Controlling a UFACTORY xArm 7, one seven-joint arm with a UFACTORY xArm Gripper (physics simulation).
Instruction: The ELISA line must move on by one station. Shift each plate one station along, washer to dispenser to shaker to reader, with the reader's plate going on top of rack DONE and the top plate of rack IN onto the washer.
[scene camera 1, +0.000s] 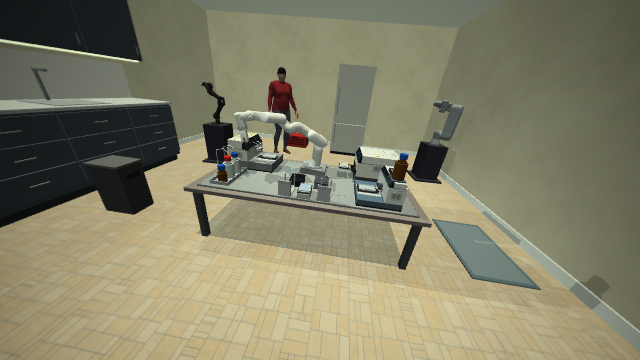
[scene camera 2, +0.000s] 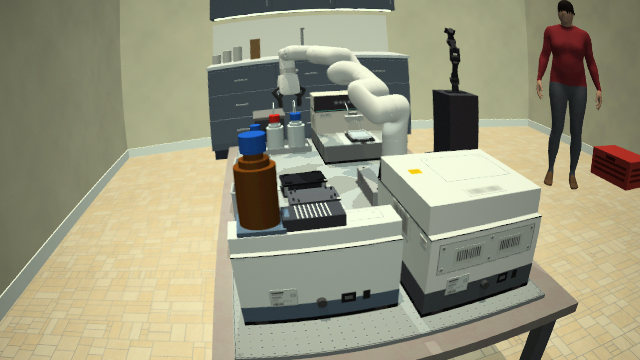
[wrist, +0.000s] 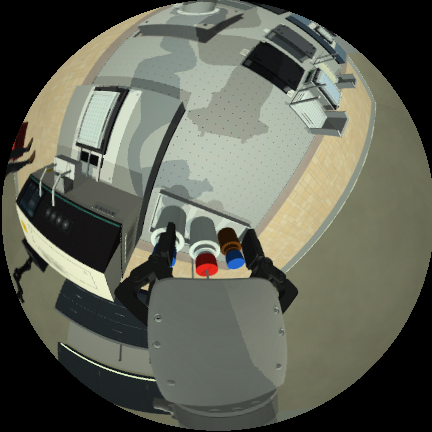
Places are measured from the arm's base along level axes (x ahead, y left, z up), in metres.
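Where they show: gripper, between the fingertips: (scene camera 1: 248, 149) (scene camera 2: 290, 107) (wrist: 210, 233); arm's base, origin of its link: (scene camera 1: 315, 165).
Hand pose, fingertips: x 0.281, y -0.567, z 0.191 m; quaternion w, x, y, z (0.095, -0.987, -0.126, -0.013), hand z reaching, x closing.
Observation:
Each offset is from my fingertips to the top centre of the thing. "*": to the spot under its first point.
My gripper (scene camera 2: 290, 102) (wrist: 210, 233) is open and empty, high above the bottle tray; its black fingers are hard to make out in scene camera 1. A clear plate {dx -0.299, dy +0.091, dz -0.135 m} (scene camera 1: 269, 156) (scene camera 2: 359, 135) (wrist: 97, 119) lies on the deck of the cream instrument with nozzles, apparently the washer. Another plate {dx +0.141, dy +1.019, dz -0.164 m} (scene camera 1: 368, 188) lies on the blue-based instrument, apparently the dispenser. A pale plate {dx -0.246, dy +0.849, dz -0.127 m} (scene camera 1: 344, 165) shows beside the white box-shaped instrument, apparently the reader. A bluish plate {dx +0.230, dy +0.526, dz -0.176 m} (scene camera 1: 305, 188) (wrist: 329, 86) shows at the small front racks; their labels are unreadable.
Tall bottles with a red cap (scene camera 2: 274, 118) (wrist: 206, 265) and blue caps {dx -0.045, dy -0.146, dz -0.060 m} (scene camera 2: 295, 116) stand below my fingers. An amber bottle {* dx +0.298, dy +1.174, dz +0.068 m} (scene camera 1: 400, 169) (scene camera 2: 255, 192) stands on the blue-based instrument. A black flat unit {dx +0.024, dy +0.436, dz -0.191 m} (scene camera 2: 302, 179) (wrist: 275, 65) and a grey one (wrist: 291, 42) lie near the racks.

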